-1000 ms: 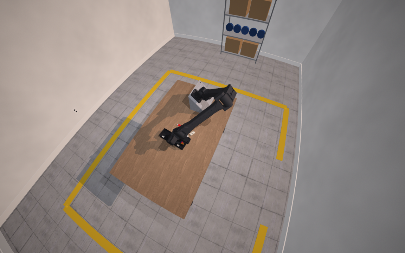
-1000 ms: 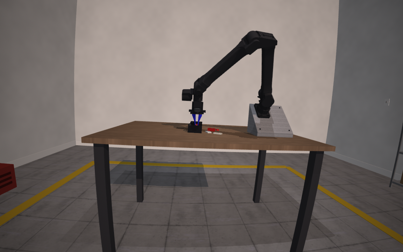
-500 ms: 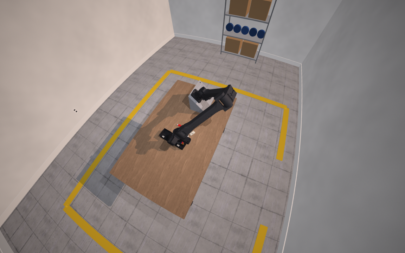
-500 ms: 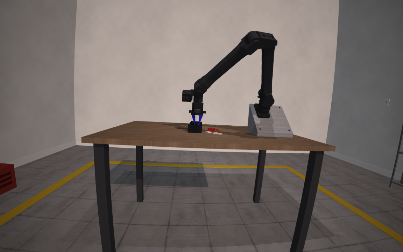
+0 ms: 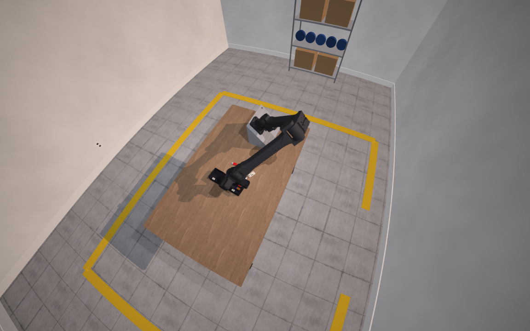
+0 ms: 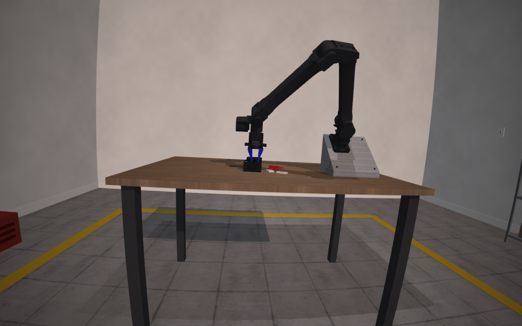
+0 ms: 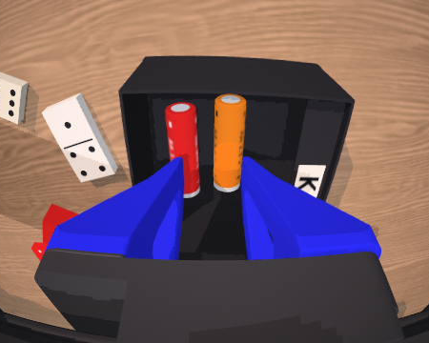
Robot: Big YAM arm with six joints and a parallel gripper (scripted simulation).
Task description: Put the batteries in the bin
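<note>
My hand is 1 cm short of the orange cylindrical battery and 3 cm above it. Also, from my hand: black bin 8 cm to the right, 2 cm below; red nine-volt battery 10 cm behind, 7 cm to the right, 3 cm below; red cylindrical battery 1 cm behind, 3 cm below.
</note>
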